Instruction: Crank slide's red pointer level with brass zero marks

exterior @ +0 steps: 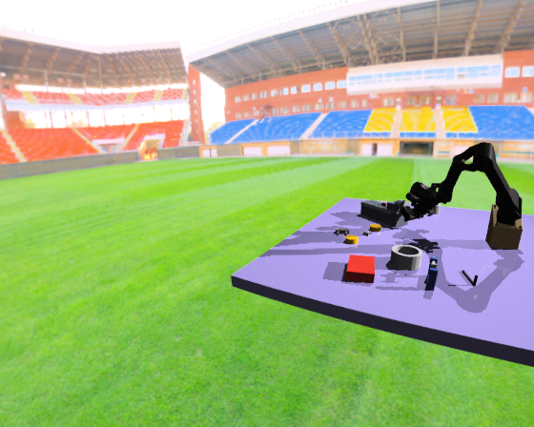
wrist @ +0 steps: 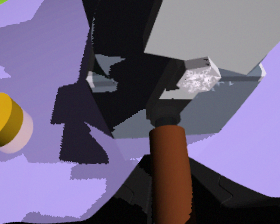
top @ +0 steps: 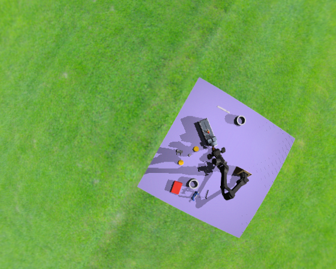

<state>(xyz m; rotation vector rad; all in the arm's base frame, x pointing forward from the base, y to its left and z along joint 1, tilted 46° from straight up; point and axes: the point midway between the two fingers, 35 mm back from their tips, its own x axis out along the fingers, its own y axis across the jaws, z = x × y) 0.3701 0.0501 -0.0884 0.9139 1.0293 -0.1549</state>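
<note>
Right now the brown crank handle is 3 cm above my gripper tip, 2 cm behind it and 1 cm to the left of it. Also, from my gripper tip: red pointer (12 cm ahead, 9 cm to the right, 5 cm above); then white bar (39 cm to the right, 11 cm ahead, 3 cm below); then small grey bracket (24 cm ahead, 23 cm to the left, 3 cm below).
</note>
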